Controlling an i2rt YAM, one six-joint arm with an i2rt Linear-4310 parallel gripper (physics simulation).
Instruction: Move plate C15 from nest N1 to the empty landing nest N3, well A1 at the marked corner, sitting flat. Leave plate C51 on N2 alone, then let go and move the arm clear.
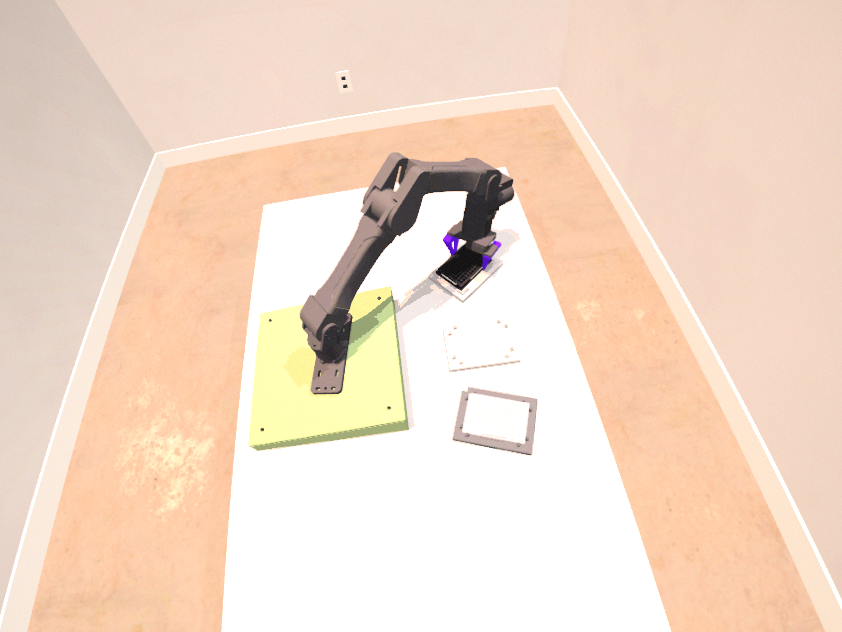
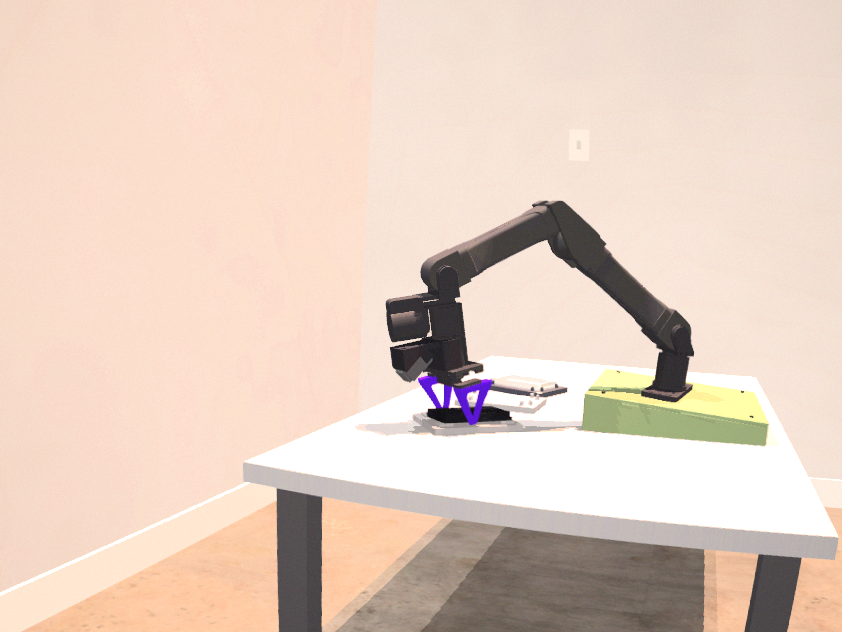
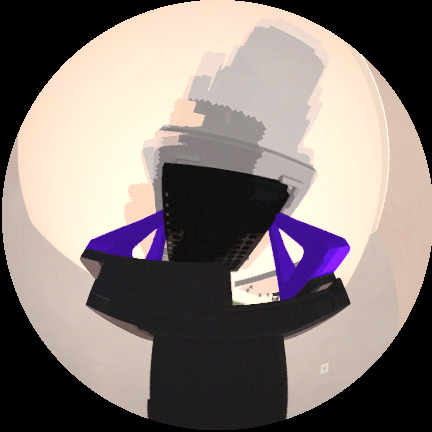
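Note:
Plate C15 (image 1: 463,270) (image 2: 493,413) (image 3: 217,201) is black with many wells. It lies on the white nest N1 (image 1: 469,294) at the far right of the table. My gripper (image 1: 470,252) (image 2: 454,406) (image 3: 217,214) is down over the plate. Its purple fingers stand wide, one against each long side of the plate. The empty white nest N3 (image 1: 480,346) (image 2: 531,404) lies nearer the middle. The grey-framed nest N2 (image 1: 463,416) holds the pale plate C51 (image 1: 496,416) (image 2: 526,386).
The arm's base stands on a green block (image 1: 367,388) (image 2: 673,416) at the table's left side. The white table (image 1: 435,531) (image 2: 544,489) ends close behind nest N1.

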